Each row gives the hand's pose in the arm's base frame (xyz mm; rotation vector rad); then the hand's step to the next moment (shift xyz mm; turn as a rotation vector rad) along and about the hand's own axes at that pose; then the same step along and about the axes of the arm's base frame.
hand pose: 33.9 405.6 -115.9 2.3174 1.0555 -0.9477
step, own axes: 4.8 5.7 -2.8 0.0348 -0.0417 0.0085
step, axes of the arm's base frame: 7.9 0.5 -1.1 -0.0192 0.0378 -0.0350
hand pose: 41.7 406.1 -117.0 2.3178 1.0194 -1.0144
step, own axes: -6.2 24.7 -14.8 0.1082 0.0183 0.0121
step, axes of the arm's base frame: 22.6 -9.9 16.2 0.0590 0.0304 -0.0882
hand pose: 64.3 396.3 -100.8 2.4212 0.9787 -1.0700
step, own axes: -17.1 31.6 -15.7 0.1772 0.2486 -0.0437
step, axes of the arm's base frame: 22.0 -22.2 23.6 0.2827 -0.0731 -0.0992
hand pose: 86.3 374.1 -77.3 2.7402 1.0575 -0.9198
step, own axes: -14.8 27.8 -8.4 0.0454 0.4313 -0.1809
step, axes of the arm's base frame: 13.1 -27.8 10.9 0.3906 -0.2544 0.0591
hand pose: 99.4 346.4 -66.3 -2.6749 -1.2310 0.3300
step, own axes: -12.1 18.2 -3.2 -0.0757 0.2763 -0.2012
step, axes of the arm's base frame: 6.4 -21.1 0.0 0.2072 -0.2489 0.1329
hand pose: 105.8 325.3 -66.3 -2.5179 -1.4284 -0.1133
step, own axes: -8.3 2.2 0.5 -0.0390 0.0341 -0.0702
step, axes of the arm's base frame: -2.4 -7.9 -2.4 0.0126 -0.0667 0.0548
